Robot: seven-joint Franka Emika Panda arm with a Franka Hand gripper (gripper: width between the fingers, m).
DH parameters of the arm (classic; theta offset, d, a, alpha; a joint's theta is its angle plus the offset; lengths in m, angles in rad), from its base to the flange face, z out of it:
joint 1: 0 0.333 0 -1.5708
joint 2: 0 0 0 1.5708
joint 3: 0 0.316 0.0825 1.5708
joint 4: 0 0 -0.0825 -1.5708
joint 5: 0 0.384 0 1.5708
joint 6: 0 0 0.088 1.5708
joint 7: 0 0.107 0 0
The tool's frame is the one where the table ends.
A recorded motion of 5 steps. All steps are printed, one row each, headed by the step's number.
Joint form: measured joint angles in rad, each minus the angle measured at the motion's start. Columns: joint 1, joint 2, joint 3, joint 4, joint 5, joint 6, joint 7.
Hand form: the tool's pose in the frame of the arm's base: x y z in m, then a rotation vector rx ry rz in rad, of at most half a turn. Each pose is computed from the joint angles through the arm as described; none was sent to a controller.
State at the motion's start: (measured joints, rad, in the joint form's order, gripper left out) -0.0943 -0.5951 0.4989 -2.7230 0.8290 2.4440 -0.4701
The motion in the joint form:
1: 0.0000 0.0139 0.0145 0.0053 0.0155 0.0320 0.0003
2: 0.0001 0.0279 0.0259 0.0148 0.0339 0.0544 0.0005
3: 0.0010 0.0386 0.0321 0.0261 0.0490 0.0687 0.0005
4: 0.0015 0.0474 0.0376 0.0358 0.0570 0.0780 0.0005
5: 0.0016 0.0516 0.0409 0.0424 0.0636 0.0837 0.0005
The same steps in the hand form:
1: 0.3581 0.1488 0.4079 -2.7534 -0.3669 -0.4975
2: 0.3611 0.1532 0.4085 -2.7441 -0.3560 -0.5163
3: 0.3640 0.1570 0.4107 -2.7328 -0.3469 -0.5319
4: 0.3663 0.1604 0.4124 -2.7256 -0.3452 -0.5418
5: 0.3677 0.1625 0.4142 -2.7198 -0.3425 -0.5501

